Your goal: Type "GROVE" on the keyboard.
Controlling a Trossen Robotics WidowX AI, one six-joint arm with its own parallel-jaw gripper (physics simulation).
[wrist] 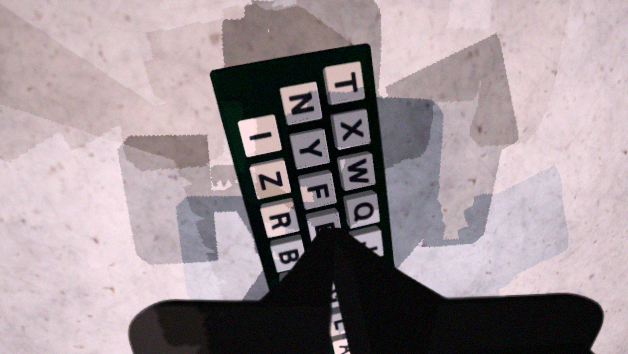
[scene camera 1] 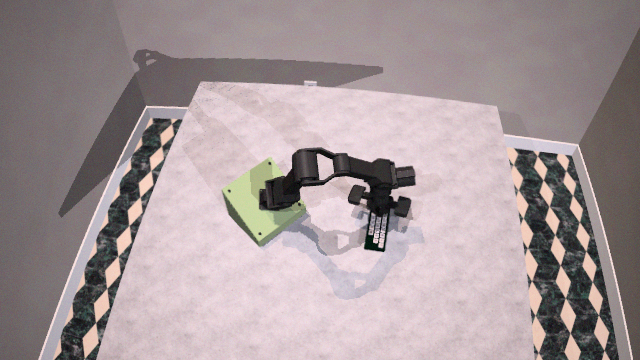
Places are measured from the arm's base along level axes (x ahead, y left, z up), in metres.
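Where they show: gripper, fingertip midpoint: (wrist: 330,237) (scene camera 1: 379,216); arm's base, link origin: (scene camera 1: 269,199).
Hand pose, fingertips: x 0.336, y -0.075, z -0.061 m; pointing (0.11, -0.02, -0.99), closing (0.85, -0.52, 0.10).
Observation:
Things, the pixels of their top centre, and the offset from my fingertips. Level surfaces: height alone.
- R key, top centre: (wrist: 280,220) 0.014 m back, 0.017 m left, 0.005 m down
- B key, top centre: (wrist: 289,256) 0.021 m back, 0.000 m left, 0.005 m down
- F key, top centre: (wrist: 318,191) 0.006 m ahead, 0.019 m left, 0.005 m down
- E key, top centre: (wrist: 325,229) 0.000 m ahead, 0.002 m left, 0.005 m down
- pale table, surface height: 0.021 m down
The dark green keyboard (scene camera 1: 370,246) (wrist: 232,92) lies on the table with pale letter keys in three rows. In the wrist view the R key (wrist: 279,218) is left of the fingertips, with the B key (wrist: 286,254) below it. The F key (wrist: 318,190) is above the E key (wrist: 318,220), which is partly covered by the fingertips. My gripper (scene camera 1: 381,211) (wrist: 330,237) is shut and empty, pointing down at the keyboard. Whether the tips touch the E key cannot be told. The fingers hide the keyboard's lower part; the G, O and V keys cannot be made out.
The arm stands on a light green block (scene camera 1: 245,200) left of the keyboard. The pale table (scene camera 1: 300,320) extends around both, with a wall behind its far edge. Shadows of the arm fall across the table and keys. A small white box (scene camera 1: 310,83) shows at the far edge.

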